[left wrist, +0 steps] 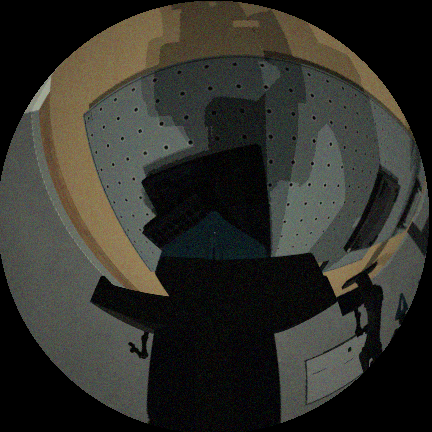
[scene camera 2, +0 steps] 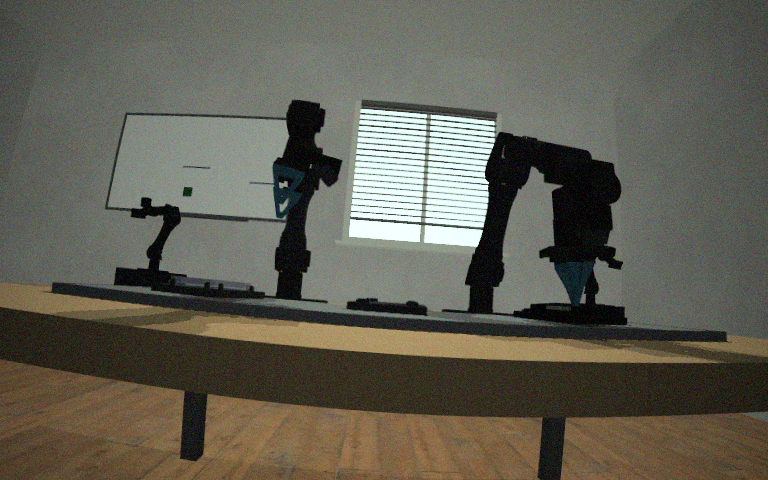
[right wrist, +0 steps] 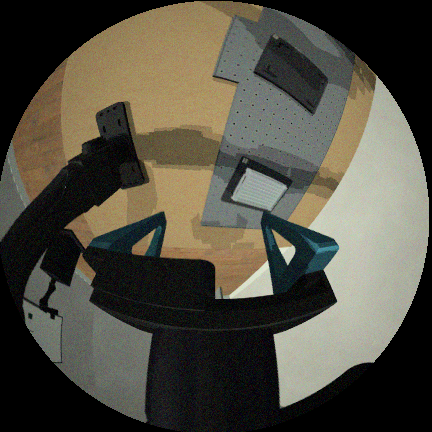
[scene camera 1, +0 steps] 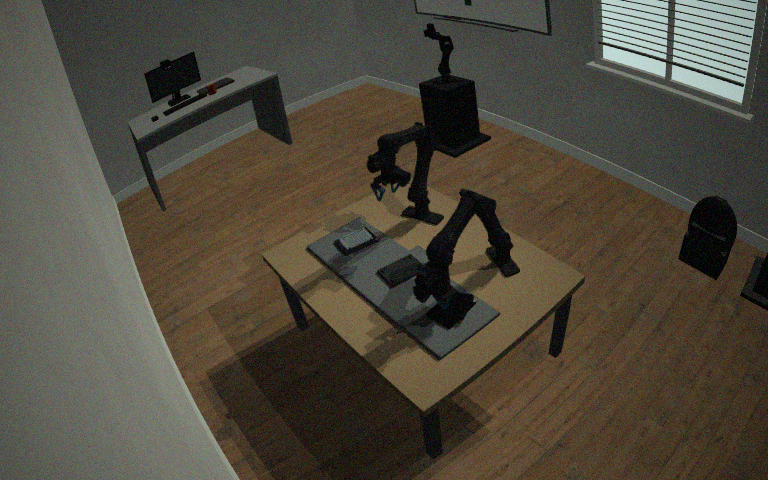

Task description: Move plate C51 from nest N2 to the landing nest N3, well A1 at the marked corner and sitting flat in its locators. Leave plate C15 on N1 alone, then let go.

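Note:
A black gridded plate, apparently C51 (left wrist: 172, 225), lies turned askew over a dark nest (left wrist: 240, 170) at the right end of the board, one corner past the nest's edge. Whether it is flat is too dark to tell. My left gripper (scene camera 1: 445, 306) (scene camera 2: 576, 304) (left wrist: 213, 216) is shut, fingertips together with nothing between them, pointing down at the plate; contact is unclear. Pale plate C15 (scene camera 1: 355, 240) (scene camera 2: 209, 283) (right wrist: 260, 190) sits in the left-end nest. A middle nest (scene camera 1: 399, 270) (scene camera 2: 386, 306) (right wrist: 292, 72) holds no plate. My right gripper (scene camera 1: 387, 194) (scene camera 2: 276, 189) (right wrist: 213, 216) is open and empty, raised. Nest labels and well A1 are unreadable.
The nests stand in a row on a grey perforated board (scene camera 1: 362, 277) (right wrist: 265, 112) on a wooden table (scene camera 1: 334, 322) (right wrist: 165, 85). The right arm's raised links stand behind the board's left part. A desk (scene camera 1: 249, 79) and a black pedestal (scene camera 1: 450, 110) stand beyond the table.

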